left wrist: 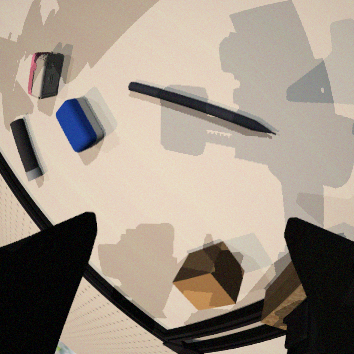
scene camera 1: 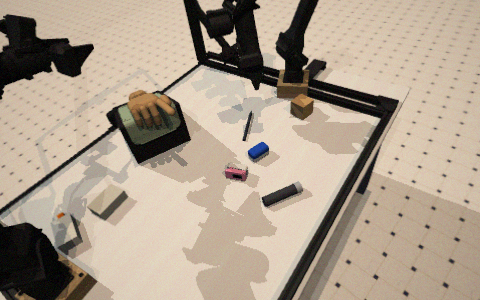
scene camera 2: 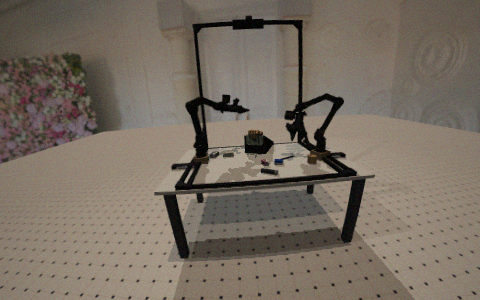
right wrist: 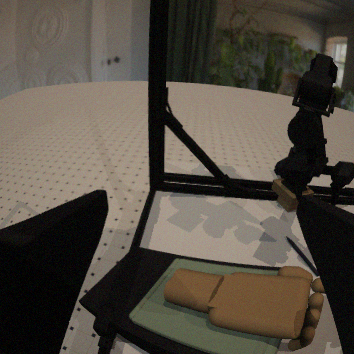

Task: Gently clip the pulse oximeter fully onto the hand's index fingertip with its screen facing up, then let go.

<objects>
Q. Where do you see a brown cube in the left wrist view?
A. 210,277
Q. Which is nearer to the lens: the pulse oximeter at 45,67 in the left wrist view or the black pen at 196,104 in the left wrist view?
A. The black pen.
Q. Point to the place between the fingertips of my left gripper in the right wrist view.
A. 315,204
</objects>
